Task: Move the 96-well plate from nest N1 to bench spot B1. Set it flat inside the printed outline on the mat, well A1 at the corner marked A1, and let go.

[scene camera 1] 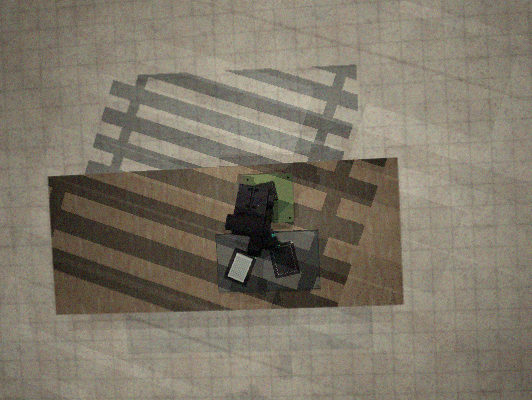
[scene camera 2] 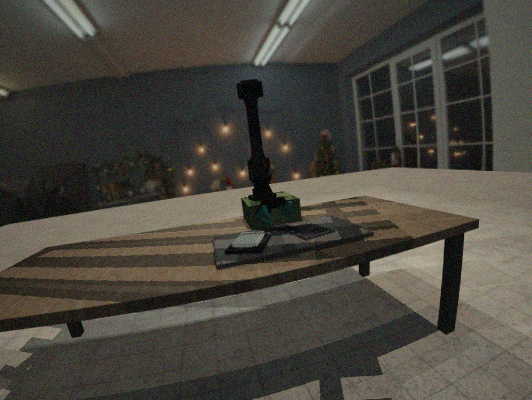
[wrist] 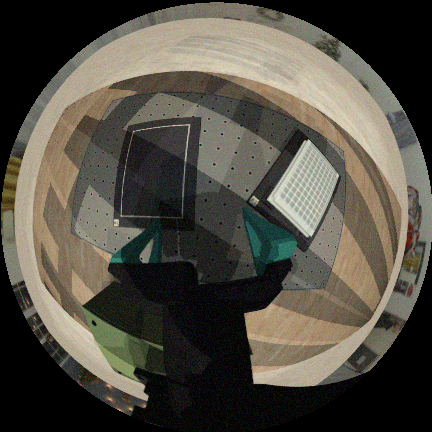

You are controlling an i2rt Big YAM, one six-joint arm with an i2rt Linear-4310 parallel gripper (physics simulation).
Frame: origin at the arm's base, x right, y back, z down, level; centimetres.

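Seen in the pictures: gripper, fingertip midpoint: [scene camera 1: 267,251] [scene camera 2: 281,223] [wrist: 199,216].
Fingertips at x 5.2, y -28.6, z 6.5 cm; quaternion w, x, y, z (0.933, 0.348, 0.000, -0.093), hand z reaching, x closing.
Note:
Pixels of each thing's top centre, then the offset from my fingertips to it. "pt": a spot on its surface instead. Level surfaces: height alone.
- white 96-well plate, top centre: [wrist: 313,183] [scene camera 2: 248,237] [scene camera 1: 239,268] dx +15.4, dy -5.2, dz +0.3 cm
- black nest N1, top centre: [wrist: 309,184] [scene camera 2: 249,239] [scene camera 1: 240,267] dx +15.4, dy -5.2, dz +1.2 cm
- spot B1, surface spot: [wrist: 152,175] [scene camera 2: 305,229] [scene camera 1: 283,257] pt dx -6.9, dy -5.4, dz +2.8 cm
- grey perforated board, top centre: [wrist: 211,172] [scene camera 2: 286,235] [scene camera 1: 267,261] dx +1.2, dy -5.8, dz +2.9 cm
- wooden table, surface height: dz +4.2 cm
The white 96-well plate [scene camera 1: 240,267] [scene camera 2: 248,240] [wrist: 307,187] sits on the black nest N1 [wrist: 280,167], whose A1 tag [wrist: 254,200] shows near one plate corner. The dark mat of spot B1 [scene camera 1: 286,260] [scene camera 2: 307,231] [wrist: 152,175] carries a thin white outline with no plate on it; its A1 tag [wrist: 116,223] is at the lower left corner in the wrist view. My gripper [scene camera 2: 280,220] [wrist: 199,216] is open and empty, above the board and apart from the plate. In the wrist view its fingers point between nest and mat. The arm partly hides the fingers in scene camera 1.
Nest and mat lie side by side on a grey perforated board [scene camera 1: 310,245] [scene camera 2: 225,257] [wrist: 220,145]. A green block [scene camera 1: 284,200] [scene camera 2: 250,212] [wrist: 120,345] stands behind the board at the arm's base. Striped shadows cross the wooden table [scene camera 1: 100,290] [scene camera 2: 175,272].

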